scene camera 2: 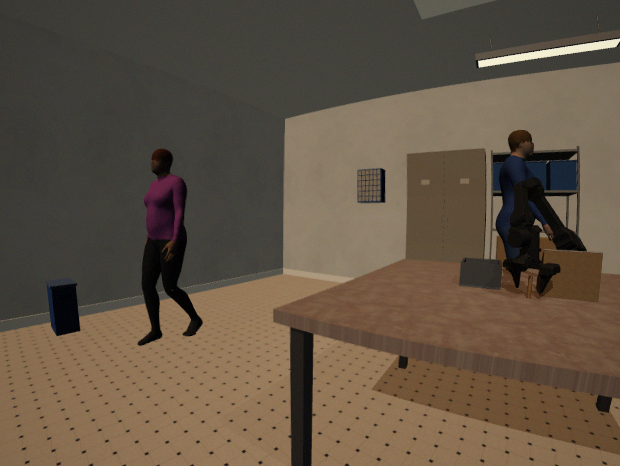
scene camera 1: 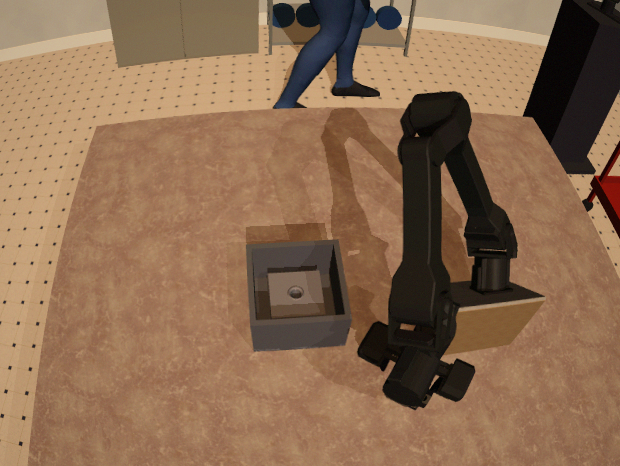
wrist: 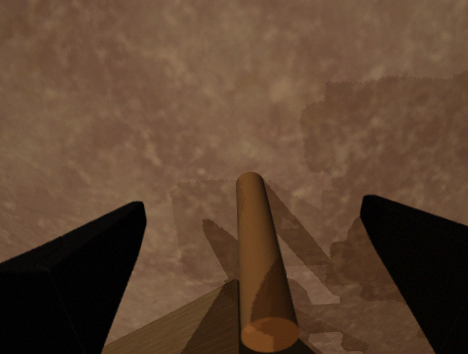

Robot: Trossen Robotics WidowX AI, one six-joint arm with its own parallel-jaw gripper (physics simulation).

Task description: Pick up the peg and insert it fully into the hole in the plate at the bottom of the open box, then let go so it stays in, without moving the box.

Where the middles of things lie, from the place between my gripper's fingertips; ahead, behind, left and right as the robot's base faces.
I see the orange-brown peg [wrist: 266, 308] 1 cm above my hand. From my hand the other things lie so: light plate [scene camera 1: 291, 294] (17 cm ahead, 18 cm to the right, 1 cm above); then grey box [scene camera 1: 331, 330] (17 cm ahead, 18 cm to the right, 2 cm above).
